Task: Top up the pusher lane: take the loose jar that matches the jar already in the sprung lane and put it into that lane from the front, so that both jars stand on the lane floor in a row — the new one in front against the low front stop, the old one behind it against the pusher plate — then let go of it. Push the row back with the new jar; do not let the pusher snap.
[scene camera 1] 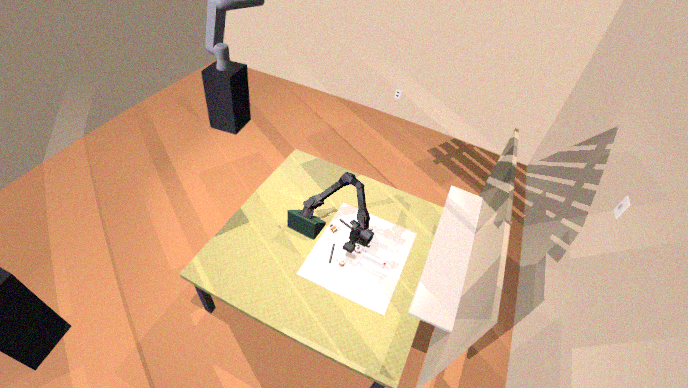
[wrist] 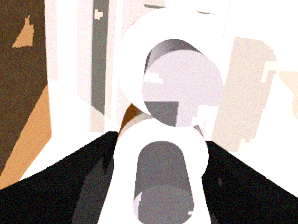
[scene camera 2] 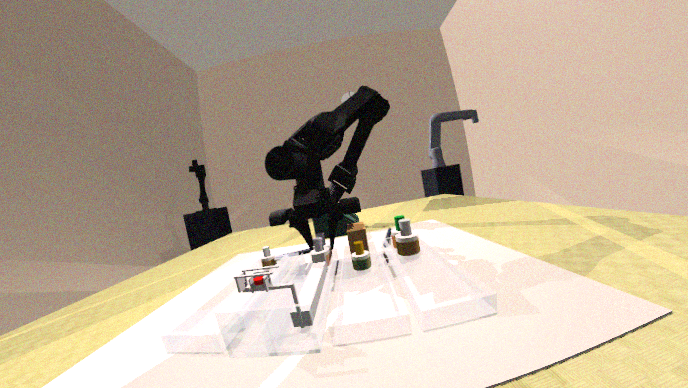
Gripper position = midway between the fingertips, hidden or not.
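Observation:
Scene camera 2 shows my gripper [scene camera 2: 323, 250]; the wrist view likewise shows the gripper [wrist: 159, 145].

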